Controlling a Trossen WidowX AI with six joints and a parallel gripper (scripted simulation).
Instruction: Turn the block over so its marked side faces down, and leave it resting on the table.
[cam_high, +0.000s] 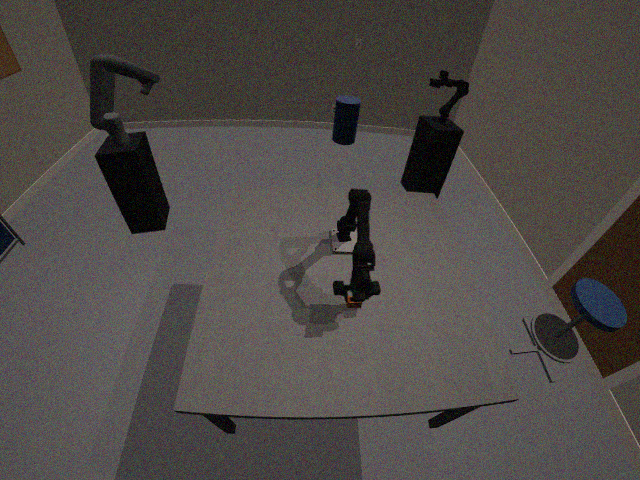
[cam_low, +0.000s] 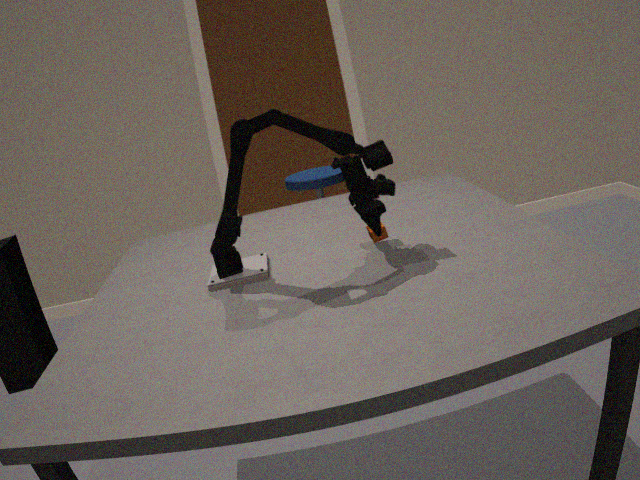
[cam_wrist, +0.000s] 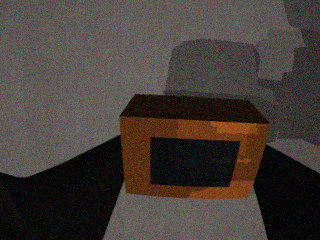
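Now: the orange block 1 cm above my gripper tip.
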